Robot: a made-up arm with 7 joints.
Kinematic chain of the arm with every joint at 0, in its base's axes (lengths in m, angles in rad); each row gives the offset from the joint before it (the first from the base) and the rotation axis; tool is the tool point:
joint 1: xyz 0 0.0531 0 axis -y
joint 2: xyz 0 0.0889 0 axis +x
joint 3: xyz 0 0 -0.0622 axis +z
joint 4: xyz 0 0 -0.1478 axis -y
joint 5: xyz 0 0 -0.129 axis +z
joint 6: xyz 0 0 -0.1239 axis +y
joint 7: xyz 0 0 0 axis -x
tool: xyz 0 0 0
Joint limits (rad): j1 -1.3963..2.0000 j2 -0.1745..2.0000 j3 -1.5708..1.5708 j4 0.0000..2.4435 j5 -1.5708..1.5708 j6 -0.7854..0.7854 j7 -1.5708..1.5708
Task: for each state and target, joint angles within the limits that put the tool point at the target. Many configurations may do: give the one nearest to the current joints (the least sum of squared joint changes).
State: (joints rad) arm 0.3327 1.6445 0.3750 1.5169 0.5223 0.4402 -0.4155
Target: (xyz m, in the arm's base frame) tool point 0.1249 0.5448 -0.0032
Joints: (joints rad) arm 0.1108 1.1608 0.8641 0.8538 0.5223 0.4402 -0.4155
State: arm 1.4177 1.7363 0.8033 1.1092 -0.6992 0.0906 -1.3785
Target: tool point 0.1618 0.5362 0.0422
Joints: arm 0.9998 0.9703 0.8103 0.7829 -0.6992 0.0906 -1.3785
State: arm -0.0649 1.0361 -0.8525 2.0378 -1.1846 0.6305 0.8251
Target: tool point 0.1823 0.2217 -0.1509
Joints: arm 0.0425 1.4298 -0.6924 2.0156 -1.1846 0.6305 0.8251
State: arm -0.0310 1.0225 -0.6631 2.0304 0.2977 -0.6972 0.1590
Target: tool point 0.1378 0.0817 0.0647
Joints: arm 0.8101 0.5375 -0.5138 2.4417 0.2977 -0.6972 0.1590
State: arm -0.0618 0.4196 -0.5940 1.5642 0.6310 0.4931 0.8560
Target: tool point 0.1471 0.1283 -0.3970
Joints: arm -0.0078 0.2518 -0.6404 0.8339 0.6310 0.4931 0.8560
